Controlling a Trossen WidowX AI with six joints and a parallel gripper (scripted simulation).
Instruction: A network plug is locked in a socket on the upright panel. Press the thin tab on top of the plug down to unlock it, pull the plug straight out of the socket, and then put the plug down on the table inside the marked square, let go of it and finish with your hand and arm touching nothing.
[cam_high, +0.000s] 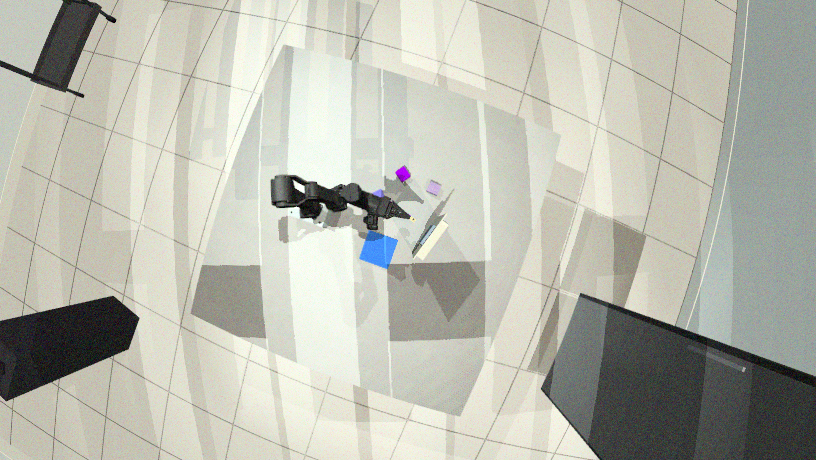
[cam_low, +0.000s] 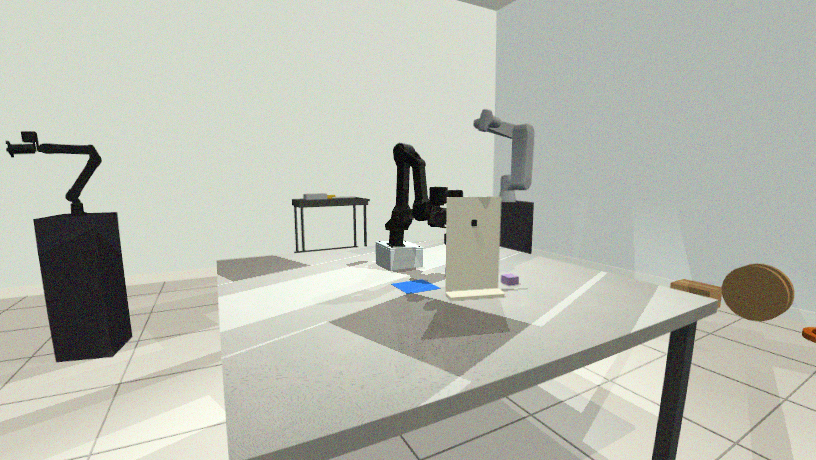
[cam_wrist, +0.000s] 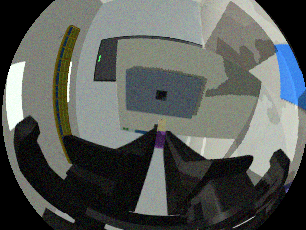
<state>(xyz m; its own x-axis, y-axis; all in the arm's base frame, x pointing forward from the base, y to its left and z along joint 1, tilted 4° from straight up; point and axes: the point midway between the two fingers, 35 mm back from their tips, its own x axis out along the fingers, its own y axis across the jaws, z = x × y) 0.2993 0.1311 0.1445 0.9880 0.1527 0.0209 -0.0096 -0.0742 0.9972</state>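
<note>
Now: the blue marked square 22 cm below my gripper tip, 16 cm to the right of it and 5 cm behind it. The rest, counted from my gripper tip: cream panel 9 cm ahead, 8 cm below, 2 cm to the right; plug 1 cm ahead.
</note>
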